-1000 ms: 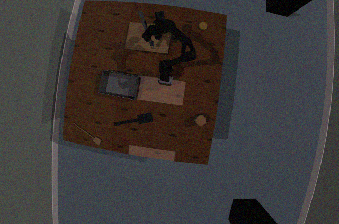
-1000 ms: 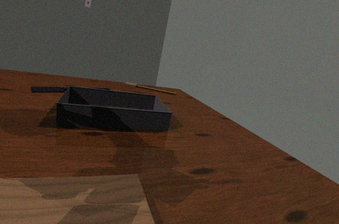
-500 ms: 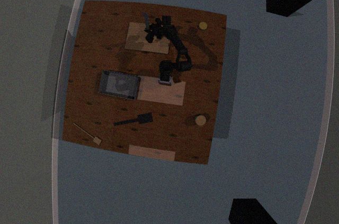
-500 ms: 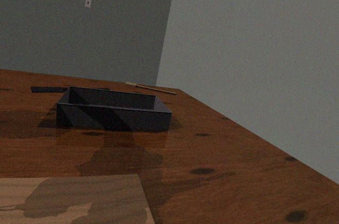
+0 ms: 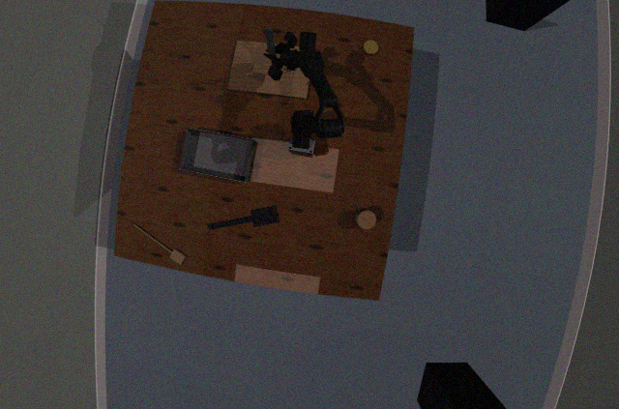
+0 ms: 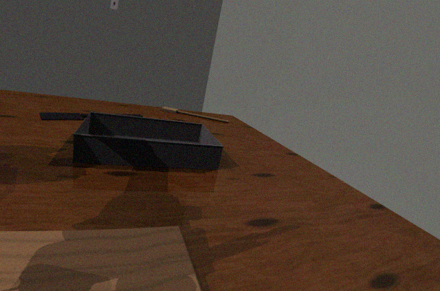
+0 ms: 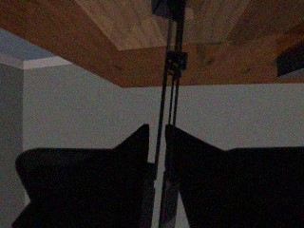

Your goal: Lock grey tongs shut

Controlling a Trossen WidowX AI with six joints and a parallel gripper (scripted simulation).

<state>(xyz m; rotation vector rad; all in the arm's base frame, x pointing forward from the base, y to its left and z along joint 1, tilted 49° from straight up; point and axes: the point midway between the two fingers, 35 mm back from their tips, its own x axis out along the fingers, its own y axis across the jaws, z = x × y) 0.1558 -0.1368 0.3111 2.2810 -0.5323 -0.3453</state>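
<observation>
Right now the light wooden board is 18 cm below my gripper tip. The rest, counted from my gripper tip: black spatula (68 cm to the left, 18 cm below, 2 cm ahead); then small yellow cylinder (44 cm behind, 17 cm below, 16 cm to the right); then grey roasting tin (42 cm to the left, 18 cm ahead, 15 cm below).
</observation>
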